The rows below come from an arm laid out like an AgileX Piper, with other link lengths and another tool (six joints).
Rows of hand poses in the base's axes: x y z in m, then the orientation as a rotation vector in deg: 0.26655 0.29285 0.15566 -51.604 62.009 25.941; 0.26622 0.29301 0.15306 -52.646 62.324 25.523; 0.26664 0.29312 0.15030 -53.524 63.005 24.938; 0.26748 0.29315 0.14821 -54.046 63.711 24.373; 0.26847 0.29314 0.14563 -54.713 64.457 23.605; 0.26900 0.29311 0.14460 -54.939 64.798 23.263; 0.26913 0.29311 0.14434 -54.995 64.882 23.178; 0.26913 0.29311 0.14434 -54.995 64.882 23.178
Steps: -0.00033 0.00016 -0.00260 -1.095 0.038 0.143; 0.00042 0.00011 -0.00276 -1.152 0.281 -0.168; 0.00084 0.00003 -0.00209 -0.870 0.324 -0.342; 0.00099 -0.00001 -0.00258 -1.079 0.265 -0.416; 0.00053 -0.00003 -0.00103 -0.427 0.127 -0.224; 0.00013 0.00000 -0.00026 -0.106 0.031 -0.055; 0.00000 0.00000 0.00000 0.000 0.000 0.000
